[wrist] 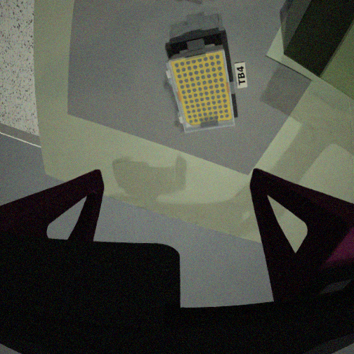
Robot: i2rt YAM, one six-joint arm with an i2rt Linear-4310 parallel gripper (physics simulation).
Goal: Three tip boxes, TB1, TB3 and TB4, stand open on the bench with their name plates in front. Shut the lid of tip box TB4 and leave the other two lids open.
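Observation:
Tip box TB4 (202,90) stands in the upper middle of the wrist view, with a yellow, hole-filled rack and a dark base showing at its far end and right side. Clear, pale-edged walls surround the yellow rack, and a clear lid appears to lie down over it; its exact fit is hard to tell. The white TB4 name plate (241,74) is just right of the box. My gripper (176,177) is open and empty, its fingertips wide apart below the box in the view and not touching it. TB1 and TB3 do not show.
A dark green block-like object (317,35) stands at the upper right, with a pale green surface beside it. A grey mat (115,75) lies under the box, with a pale green border. Speckled floor (15,65) shows at the far left. Shadows fall between the fingertips and the box.

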